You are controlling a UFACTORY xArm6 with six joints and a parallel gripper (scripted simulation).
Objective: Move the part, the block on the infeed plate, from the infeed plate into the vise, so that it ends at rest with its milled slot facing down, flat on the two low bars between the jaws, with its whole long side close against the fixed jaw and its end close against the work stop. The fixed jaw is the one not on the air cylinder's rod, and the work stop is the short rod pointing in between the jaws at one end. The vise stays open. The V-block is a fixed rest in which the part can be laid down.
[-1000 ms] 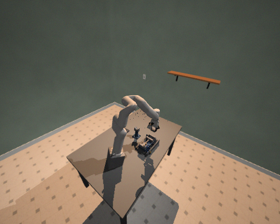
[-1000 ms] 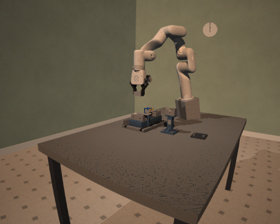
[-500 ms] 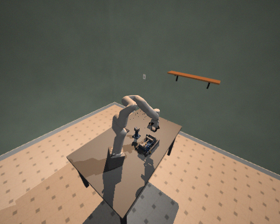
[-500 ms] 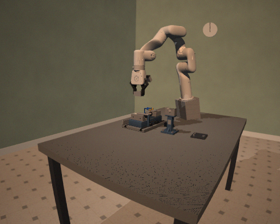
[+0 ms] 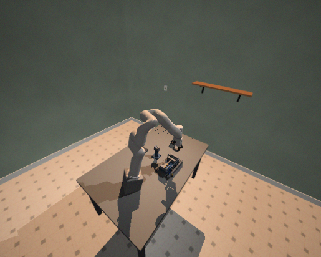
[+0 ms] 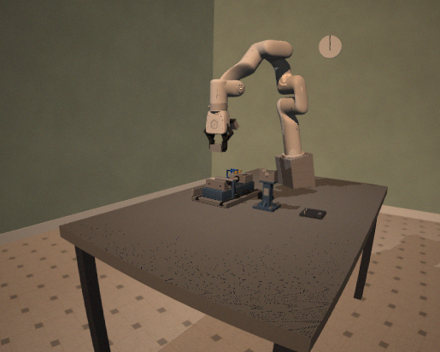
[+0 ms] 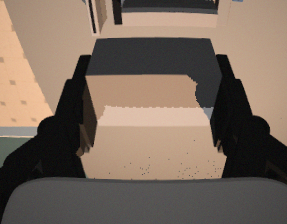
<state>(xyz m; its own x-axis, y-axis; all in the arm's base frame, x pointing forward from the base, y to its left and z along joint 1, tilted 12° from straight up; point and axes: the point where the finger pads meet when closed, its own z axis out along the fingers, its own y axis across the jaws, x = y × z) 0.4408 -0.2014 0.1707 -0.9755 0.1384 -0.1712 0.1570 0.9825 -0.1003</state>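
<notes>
The work stop is 15 cm below my hand, 6 cm to the left of it and 1 cm ahead of it. Also, from my hand: air cylinder rod (16 cm below, 8 cm behind, 3 cm to the left); vise base rail (21 cm below, 8 cm behind, 6 cm to the right); part (2 cm below).
</notes>
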